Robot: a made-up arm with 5 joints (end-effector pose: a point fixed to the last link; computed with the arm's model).
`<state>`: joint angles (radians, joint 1 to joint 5).
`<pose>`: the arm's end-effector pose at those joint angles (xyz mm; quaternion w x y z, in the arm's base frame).
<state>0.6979 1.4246 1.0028 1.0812 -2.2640</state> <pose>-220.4 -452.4 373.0 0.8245 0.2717 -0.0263 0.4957</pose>
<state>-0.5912 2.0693 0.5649 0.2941 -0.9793</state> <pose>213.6 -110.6 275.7 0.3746 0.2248 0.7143 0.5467</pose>
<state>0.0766 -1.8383 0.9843 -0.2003 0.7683</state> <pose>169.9 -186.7 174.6 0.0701 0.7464 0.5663 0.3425</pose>
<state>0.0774 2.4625 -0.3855 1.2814 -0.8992</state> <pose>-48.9 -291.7 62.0 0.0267 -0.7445 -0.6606 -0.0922</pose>
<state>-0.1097 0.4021 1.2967 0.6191 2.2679</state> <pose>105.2 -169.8 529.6 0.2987 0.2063 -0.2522 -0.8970</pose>
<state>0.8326 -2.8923 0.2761 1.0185 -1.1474</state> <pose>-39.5 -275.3 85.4 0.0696 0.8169 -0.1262 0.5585</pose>
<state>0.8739 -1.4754 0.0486 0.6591 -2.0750</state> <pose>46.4 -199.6 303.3 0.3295 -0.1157 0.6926 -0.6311</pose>
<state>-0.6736 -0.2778 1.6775 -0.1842 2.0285</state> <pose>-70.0 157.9 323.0 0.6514 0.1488 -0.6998 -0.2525</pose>
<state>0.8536 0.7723 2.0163 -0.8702 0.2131</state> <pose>44.7 -185.6 378.4 0.5817 -0.5003 0.0429 -0.6399</pose>
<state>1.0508 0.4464 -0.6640 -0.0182 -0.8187</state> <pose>-283.9 -339.6 258.9 0.0735 -0.5609 -0.6817 0.4639</pose>
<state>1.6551 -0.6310 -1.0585 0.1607 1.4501</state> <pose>-294.1 -100.3 492.1 0.9411 0.3101 -0.0181 0.1335</pose>
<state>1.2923 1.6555 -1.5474 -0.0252 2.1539</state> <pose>-386.9 -117.8 161.6 0.1781 0.5020 -0.7946 0.2913</pose>
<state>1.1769 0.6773 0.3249 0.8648 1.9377</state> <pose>-364.0 -378.1 427.6 0.6103 -0.0041 -0.0248 0.7918</pose>
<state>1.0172 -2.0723 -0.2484 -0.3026 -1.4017</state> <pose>-92.6 -307.4 331.1 0.3007 0.0813 -0.2681 0.9117</pose>
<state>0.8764 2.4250 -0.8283 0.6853 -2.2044</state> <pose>-211.6 -293.0 88.5 0.0863 0.8546 0.0121 0.5120</pose>
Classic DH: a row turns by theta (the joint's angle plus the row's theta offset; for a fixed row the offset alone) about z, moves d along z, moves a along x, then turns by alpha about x. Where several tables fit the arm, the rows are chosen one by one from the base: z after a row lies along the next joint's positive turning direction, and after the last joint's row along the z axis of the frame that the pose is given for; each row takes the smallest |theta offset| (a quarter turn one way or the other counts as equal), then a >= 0, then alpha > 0; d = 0 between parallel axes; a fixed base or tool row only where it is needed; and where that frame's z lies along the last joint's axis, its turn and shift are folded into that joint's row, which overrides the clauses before.
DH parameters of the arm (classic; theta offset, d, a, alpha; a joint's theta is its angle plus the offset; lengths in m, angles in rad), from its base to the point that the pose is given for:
base (fixed): 0.5466 0 -0.1674 3.1416
joint 1: -1.0363 -0.2816 -0.1131 -1.5561
joint 2: 0 0.0923 0.053 -1.5855
joint 3: 1.5587 0.0718 0.007 -1.5708
joint 4: -1.5708 0.116 0.023 -1.5708
joint 5: 0.6095 -0.1605 -0.0523 2.4056
tool (fixed): 1.873 0.0074 0 0

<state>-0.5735 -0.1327 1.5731 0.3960 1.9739</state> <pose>5.0 110.7 456.3 0.7036 0.1817 -0.4463 -0.5223</pose>
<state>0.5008 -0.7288 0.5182 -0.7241 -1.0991</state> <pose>-7.0 -314.0 225.1 0.1248 0.3180 -0.7448 0.5733</pose>
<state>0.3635 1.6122 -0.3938 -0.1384 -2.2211</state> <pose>-6.0 -329.9 207.0 0.1052 0.5857 0.5097 0.6214</pose>
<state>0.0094 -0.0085 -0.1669 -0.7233 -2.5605</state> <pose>78.2 -236.5 270.8 0.0477 0.3611 0.9217 0.1337</pose>
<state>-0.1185 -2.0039 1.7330 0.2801 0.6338</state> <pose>96.2 -146.0 18.6 0.2247 -0.8460 -0.4606 -0.1471</pose>
